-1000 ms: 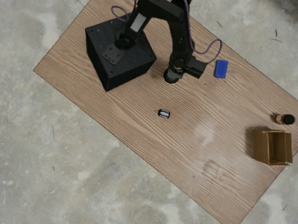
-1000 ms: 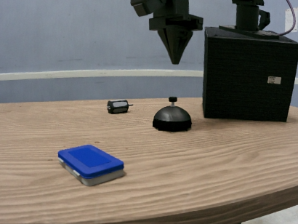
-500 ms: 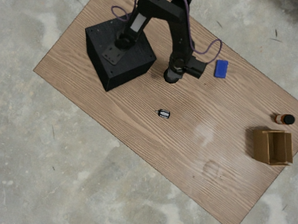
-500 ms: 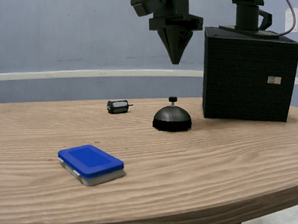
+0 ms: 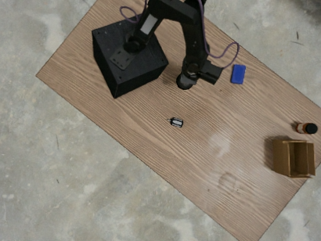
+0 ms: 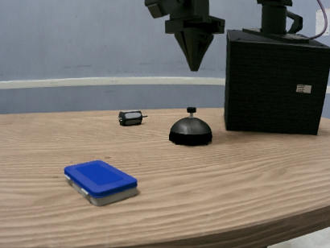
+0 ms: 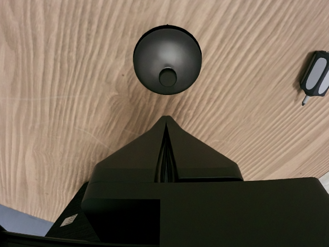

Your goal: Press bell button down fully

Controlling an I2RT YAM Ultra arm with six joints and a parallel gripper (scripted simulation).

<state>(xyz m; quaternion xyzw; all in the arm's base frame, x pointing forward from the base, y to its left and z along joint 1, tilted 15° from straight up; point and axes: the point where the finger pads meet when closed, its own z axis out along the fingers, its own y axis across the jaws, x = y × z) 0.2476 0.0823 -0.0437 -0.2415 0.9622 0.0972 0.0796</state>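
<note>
My gripper is now 90 mm above the button. From my hand the other things lie so: bell: 100 mm below; then blue case: 190 mm ahead, 180 mm to the left, 130 mm below; then small bottle: 580 mm ahead, 160 mm to the left, 100 mm below.
</note>
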